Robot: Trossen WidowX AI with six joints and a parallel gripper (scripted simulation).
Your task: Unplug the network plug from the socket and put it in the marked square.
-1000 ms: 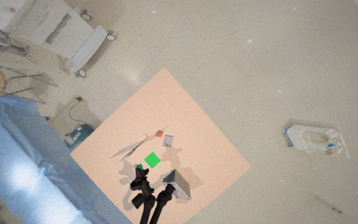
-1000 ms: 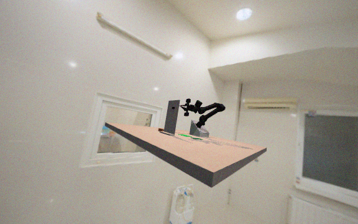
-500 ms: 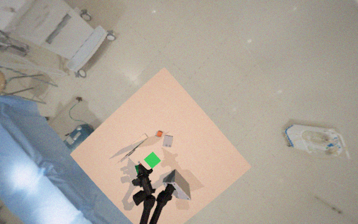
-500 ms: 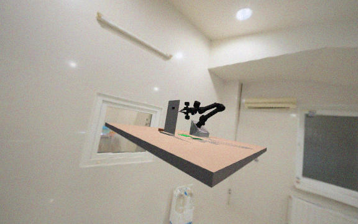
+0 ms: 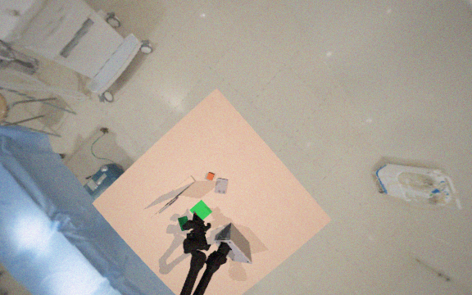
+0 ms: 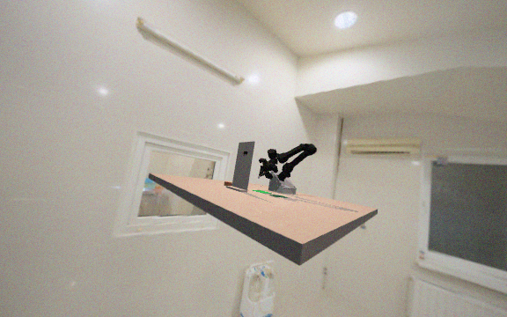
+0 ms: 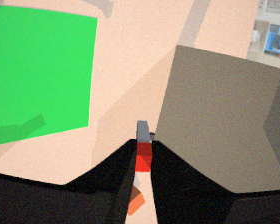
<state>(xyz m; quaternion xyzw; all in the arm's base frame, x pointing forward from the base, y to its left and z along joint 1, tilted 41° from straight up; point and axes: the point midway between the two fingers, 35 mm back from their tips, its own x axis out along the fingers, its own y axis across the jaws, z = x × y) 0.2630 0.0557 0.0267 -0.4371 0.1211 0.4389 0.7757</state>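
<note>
Now: gripper tip 40 mm past the green marked square, 10 mm to the right of it and 110 mm above it. The rest, counted from my gripper tip: network plug (10 mm ahead); then grey upright panel (170 mm ahead, 10 mm to the left, 40 mm above); then dark green patch (50 mm behind, 170 mm to the left, 110 mm below).
</note>
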